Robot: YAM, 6 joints.
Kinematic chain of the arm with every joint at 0, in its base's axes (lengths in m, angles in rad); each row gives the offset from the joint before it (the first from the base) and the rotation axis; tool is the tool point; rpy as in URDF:
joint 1: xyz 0 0 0.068 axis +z
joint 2: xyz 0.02 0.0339 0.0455 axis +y
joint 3: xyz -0.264 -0.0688 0 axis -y
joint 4: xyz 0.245 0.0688 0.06 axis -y
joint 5: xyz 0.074 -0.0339 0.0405 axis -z
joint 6: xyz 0.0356 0 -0.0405 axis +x
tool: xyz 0 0 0 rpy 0 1.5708 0
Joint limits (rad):
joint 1: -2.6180..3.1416
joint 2: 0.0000..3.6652
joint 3: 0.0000..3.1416
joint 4: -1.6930..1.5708
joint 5: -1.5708..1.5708
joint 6: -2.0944..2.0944
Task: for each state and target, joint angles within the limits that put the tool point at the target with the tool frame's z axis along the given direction. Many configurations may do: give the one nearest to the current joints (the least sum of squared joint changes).
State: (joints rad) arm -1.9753 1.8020 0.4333 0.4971 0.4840 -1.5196
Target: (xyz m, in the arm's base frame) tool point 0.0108 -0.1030 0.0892 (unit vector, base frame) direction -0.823 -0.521 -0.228
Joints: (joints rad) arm -1.1276 0.9795 0.0018 -0.1163 1.3114 -1.5196
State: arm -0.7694 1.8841 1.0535 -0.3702 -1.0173 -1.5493
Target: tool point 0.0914 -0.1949 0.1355 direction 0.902 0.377 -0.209
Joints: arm -1.2936 1.7337 0.7735 -1.1163 -1.3295 -1.5493
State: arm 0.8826 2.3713 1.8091 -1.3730 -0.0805 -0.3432
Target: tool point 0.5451 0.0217 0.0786 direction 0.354 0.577 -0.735
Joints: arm 0.0021 2.6734 2.1881 -0.6352 -0.6147 -0.3432
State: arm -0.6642 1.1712 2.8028 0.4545 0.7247 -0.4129
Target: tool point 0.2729 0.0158 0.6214 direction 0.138 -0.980 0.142
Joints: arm 0.1870 2.0285 2.6763 1.2398 1.4208 -0.4129
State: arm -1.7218 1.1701 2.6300 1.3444 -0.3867 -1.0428
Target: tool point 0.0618 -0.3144 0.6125 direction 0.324 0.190 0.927
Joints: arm -1.4155 2.0358 2.4667 1.2873 -0.3569 -1.0428
